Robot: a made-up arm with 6 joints.
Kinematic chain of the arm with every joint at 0, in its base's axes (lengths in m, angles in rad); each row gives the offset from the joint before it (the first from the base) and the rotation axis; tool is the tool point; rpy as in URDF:
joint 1: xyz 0 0 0.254 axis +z
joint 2: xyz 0 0 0 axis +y
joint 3: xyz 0.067 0 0.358 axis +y
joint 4: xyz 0.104 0 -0.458 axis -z
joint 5: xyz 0 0 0 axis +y
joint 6: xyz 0.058 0 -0.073 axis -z
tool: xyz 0 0 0 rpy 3.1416 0 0
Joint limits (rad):
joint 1: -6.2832..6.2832
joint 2: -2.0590..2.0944
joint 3: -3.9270..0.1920
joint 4: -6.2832..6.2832
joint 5: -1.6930..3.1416
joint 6: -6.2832..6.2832
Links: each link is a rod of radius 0.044 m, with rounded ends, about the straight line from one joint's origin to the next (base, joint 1, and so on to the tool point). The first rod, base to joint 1, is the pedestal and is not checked.
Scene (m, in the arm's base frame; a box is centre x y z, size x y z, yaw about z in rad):
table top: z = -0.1
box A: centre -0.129 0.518 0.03 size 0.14 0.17 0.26 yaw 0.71
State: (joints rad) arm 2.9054 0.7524 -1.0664 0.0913 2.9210 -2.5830
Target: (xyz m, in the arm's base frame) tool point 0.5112 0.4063 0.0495
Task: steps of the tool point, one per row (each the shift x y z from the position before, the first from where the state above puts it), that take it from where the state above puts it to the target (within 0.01 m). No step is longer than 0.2 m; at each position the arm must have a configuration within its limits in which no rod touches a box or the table.
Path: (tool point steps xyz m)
1: 0.0191 0.1287 0.0409
2: 0.0606 0.1221 0.0450
3: 0.0987 0.1012 0.0490
4: 0.1289 0.0678 0.0525
5: 0.1532 0.0567 -0.0506
6: 0.1720 0.0023 -0.0573
7: 0.1698 -0.0572 -0.0627
8: 0.1452 -0.1135 -0.0667

